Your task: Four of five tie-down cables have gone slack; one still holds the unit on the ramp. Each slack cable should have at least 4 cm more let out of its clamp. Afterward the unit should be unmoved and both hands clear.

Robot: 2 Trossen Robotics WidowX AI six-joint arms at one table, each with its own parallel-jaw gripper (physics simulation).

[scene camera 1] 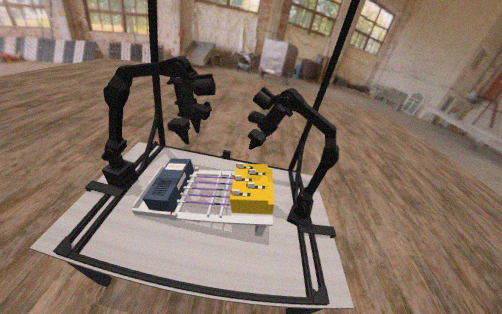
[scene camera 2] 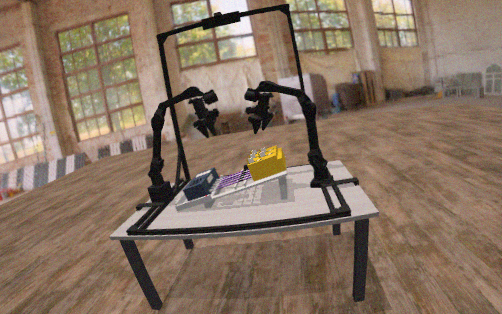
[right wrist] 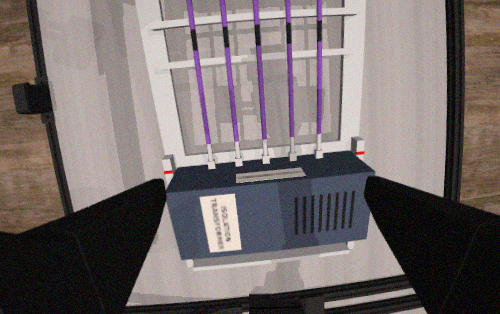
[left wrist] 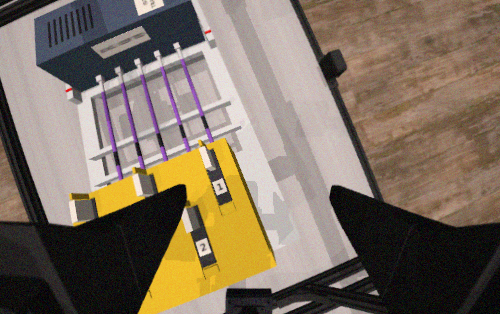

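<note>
The dark blue unit [scene camera 1: 167, 185] [scene camera 2: 201, 184] [left wrist: 120, 52] [right wrist: 265, 215], labelled isolation transformer, sits low on the tilted white ramp [scene camera 1: 200, 217] [left wrist: 220, 80] [right wrist: 352, 100]. Several purple cables [left wrist: 151, 105] [right wrist: 261, 90] with black bands run from it to the yellow clamp block [scene camera 1: 252, 205] [scene camera 2: 267, 167] [left wrist: 240, 240]. All look straight; which are slack I cannot tell. Clamp levers 1 [left wrist: 207, 157] and 2 [left wrist: 190, 218] stand at their slots' cable-side ends. My left gripper [scene camera 1: 251, 134] [scene camera 2: 259, 132] [left wrist: 259, 191] is open above the block. My right gripper [scene camera 1: 192, 137] [scene camera 2: 211, 135] [right wrist: 266, 187] is open above the unit.
Small posts with red marks [right wrist: 357, 145] [right wrist: 168, 165] stand at the unit's two upper corners. White crossbars [right wrist: 255, 59] lie under the cables. Black frame rails [scene camera 1: 190, 287] run around the table, with tall uprights [scene camera 1: 159, 100] behind. My left finger hides part of the block in the left wrist view.
</note>
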